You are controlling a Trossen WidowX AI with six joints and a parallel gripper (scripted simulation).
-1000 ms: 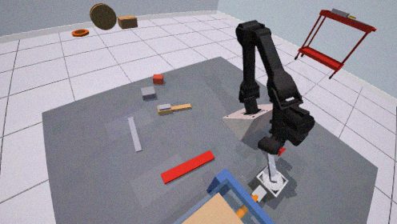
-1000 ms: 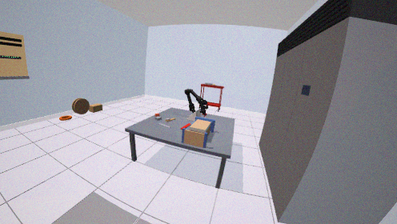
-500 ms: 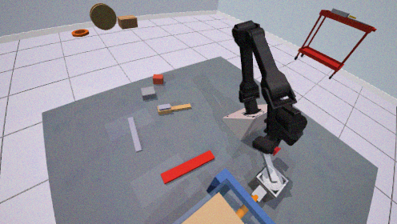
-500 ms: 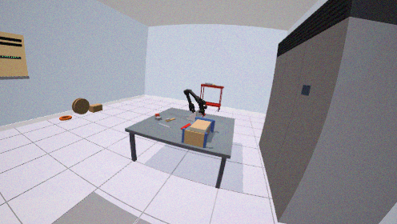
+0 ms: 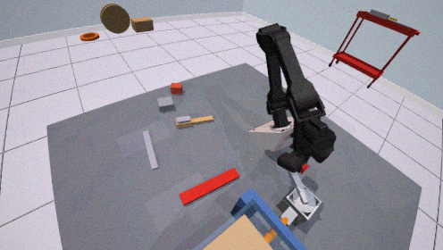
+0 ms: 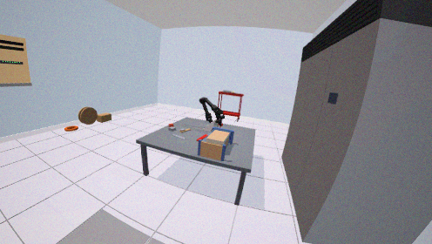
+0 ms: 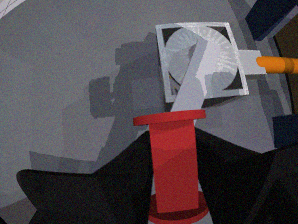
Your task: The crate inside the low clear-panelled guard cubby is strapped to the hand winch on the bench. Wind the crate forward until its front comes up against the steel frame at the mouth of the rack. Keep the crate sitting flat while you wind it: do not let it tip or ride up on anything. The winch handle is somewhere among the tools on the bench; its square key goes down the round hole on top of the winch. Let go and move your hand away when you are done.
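Now: gripper tip 21 cm short of the blue frame, 6 cm to the right of it and 3 cm above it. Round my gripper tip: red knob (2 cm to the right); then hand winch (10 cm below, 6 cm to the left, 4 cm ahead); then winch handle (3 cm below, 2 cm to the left, 2 cm ahead).
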